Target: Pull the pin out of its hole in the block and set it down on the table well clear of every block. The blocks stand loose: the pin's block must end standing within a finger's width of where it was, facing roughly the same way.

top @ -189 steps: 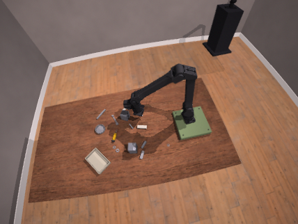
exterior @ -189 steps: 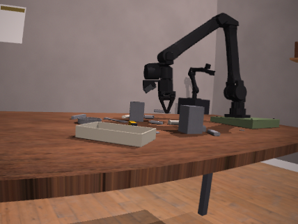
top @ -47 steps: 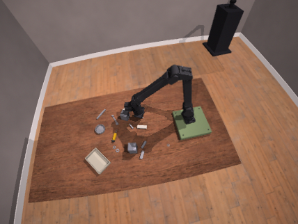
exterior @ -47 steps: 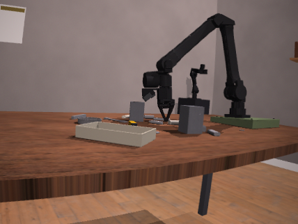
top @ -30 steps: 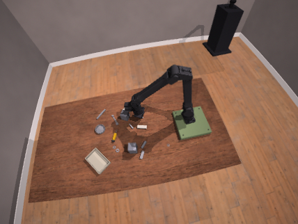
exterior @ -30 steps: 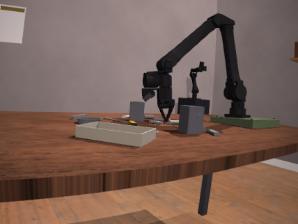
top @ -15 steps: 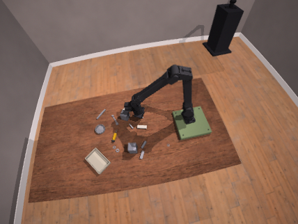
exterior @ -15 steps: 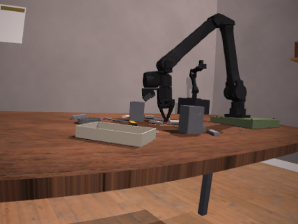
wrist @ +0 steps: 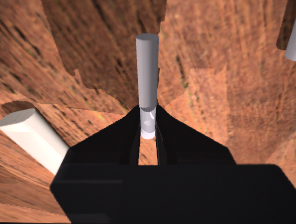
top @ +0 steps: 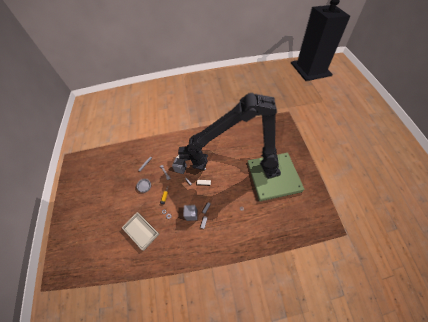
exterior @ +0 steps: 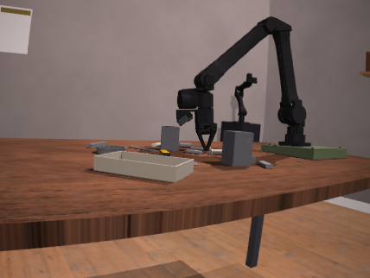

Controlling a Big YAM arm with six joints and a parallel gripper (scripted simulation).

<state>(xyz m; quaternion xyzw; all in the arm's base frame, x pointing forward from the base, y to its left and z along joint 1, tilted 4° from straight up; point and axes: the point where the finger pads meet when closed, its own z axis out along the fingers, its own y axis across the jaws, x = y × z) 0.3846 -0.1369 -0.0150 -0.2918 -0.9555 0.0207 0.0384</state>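
Right now my hand is 2 cm short of the light grey pin and 1 cm to the left of it. From my hand the other things lie so: white cylinder: 2 cm ahead, 9 cm to the left; grey block: 12 cm ahead, 27 cm to the left, 4 cm above; yellow-handled tool: 26 cm ahead, 11 cm to the left.
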